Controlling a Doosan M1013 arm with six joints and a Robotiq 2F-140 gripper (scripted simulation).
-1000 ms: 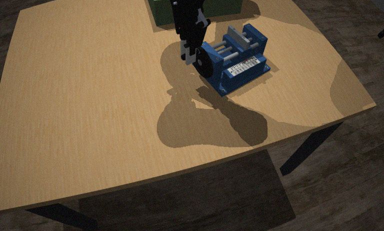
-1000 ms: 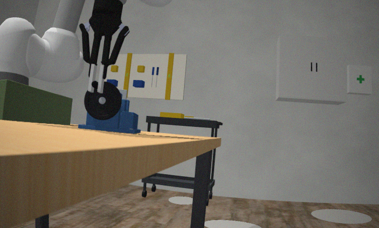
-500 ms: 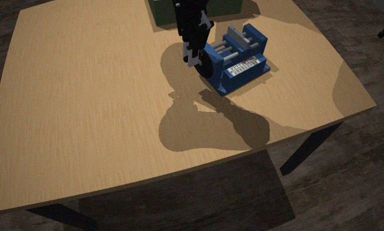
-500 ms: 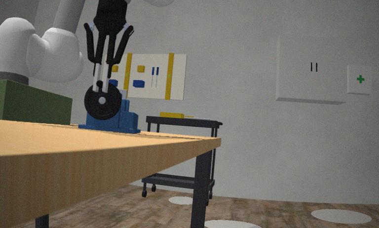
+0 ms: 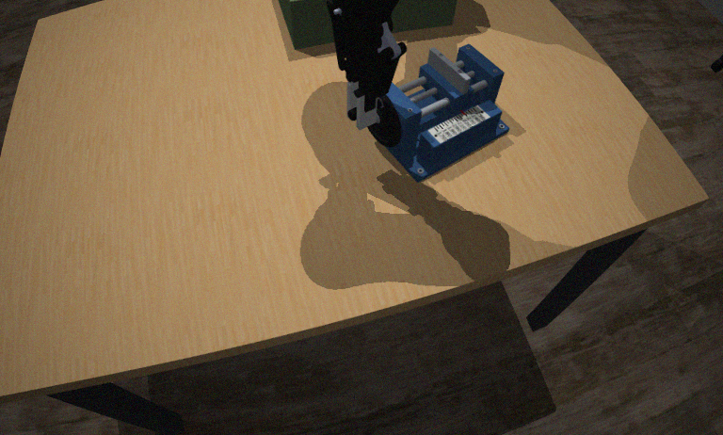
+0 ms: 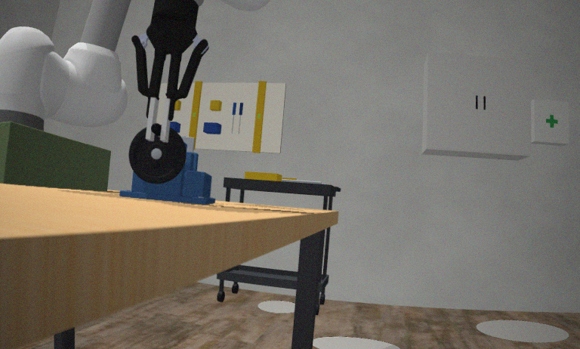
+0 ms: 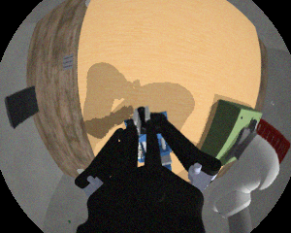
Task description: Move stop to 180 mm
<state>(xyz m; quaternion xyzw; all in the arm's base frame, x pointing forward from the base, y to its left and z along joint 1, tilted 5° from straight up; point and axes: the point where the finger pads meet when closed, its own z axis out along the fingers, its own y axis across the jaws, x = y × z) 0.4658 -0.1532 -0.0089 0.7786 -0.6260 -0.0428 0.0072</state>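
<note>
Now: hand 2 cm to the right of the handwheel, 2 cm above it and 1 cm past it. Also, from my hand: stop plate 16 cm to the left, 4 cm below, 3 cm behind.
</note>
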